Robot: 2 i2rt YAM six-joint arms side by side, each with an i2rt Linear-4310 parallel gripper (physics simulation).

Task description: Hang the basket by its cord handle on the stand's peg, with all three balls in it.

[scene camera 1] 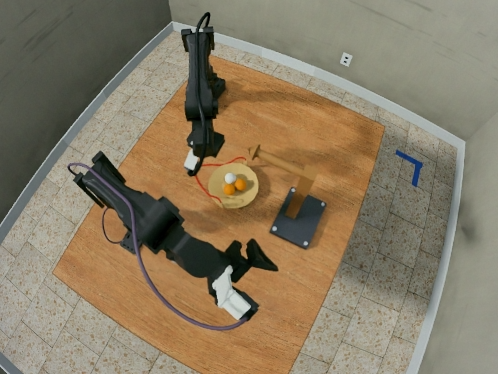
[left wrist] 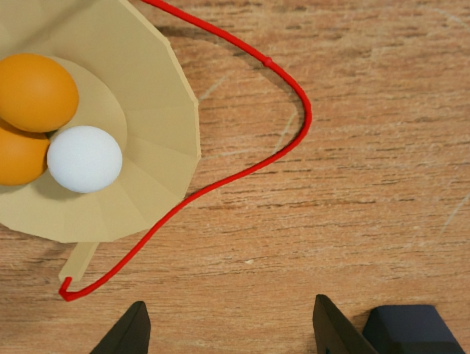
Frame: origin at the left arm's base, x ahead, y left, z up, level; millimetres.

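Seen in the pictures: left gripper, fingertip midpoint: (left wrist: 230, 309); right gripper, fingertip midpoint: (scene camera 1: 262, 284).
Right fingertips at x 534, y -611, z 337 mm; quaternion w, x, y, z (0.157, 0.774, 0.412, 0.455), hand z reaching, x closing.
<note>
Pixels of each thing's middle, then the offset from my right fingertips to it. "spot": a spot on its surface instead. Level surfaces: height alone.
- tan basket, body centre: (left wrist: 48, 133) (scene camera 1: 233, 184) 238 mm back, 304 mm left, 347 mm down
- white ball, body centre: (left wrist: 86, 159) (scene camera 1: 230, 178) 257 mm back, 319 mm left, 343 mm down
- stand's peg, surface spot: (scene camera 1: 280, 162) spot: 97 mm back, 302 mm left, 61 mm down
- stand's wooden post, body centre: (scene camera 1: 299, 195) 16 mm back, 308 mm left, 201 mm down
- dark base plate, surface height: 352 mm down
- wooden table top, surface height: 377 mm down
The tan basket (scene camera 1: 252, 187) (left wrist: 160, 125) stands upright on the table. Inside it are a white ball (scene camera 1: 230, 178) (left wrist: 85, 159) and two orange balls (scene camera 1: 240, 184) (left wrist: 37, 93), (scene camera 1: 229, 189) (left wrist: 20, 155). The red cord handle (scene camera 1: 240, 158) (left wrist: 308, 115) droops outside the rim in a loop on the left of the basket in scene camera 1. My left gripper (scene camera 1: 206, 147) (left wrist: 230, 309) is partly open and empty, above the table beside the cord. My right gripper (scene camera 1: 255, 256) is open and empty, below the basket in the picture. The stand's peg (scene camera 1: 280, 162) holds nothing.
The stand's wooden post (scene camera 1: 301, 197) rises from a dark base plate (scene camera 1: 306, 222) right of the basket. Its peg reaches toward the basket's upper right. The wooden table top (scene camera 1: 165, 300) extends around them. A blue angled mark (scene camera 1: 417, 172) lies at the far right.
</note>
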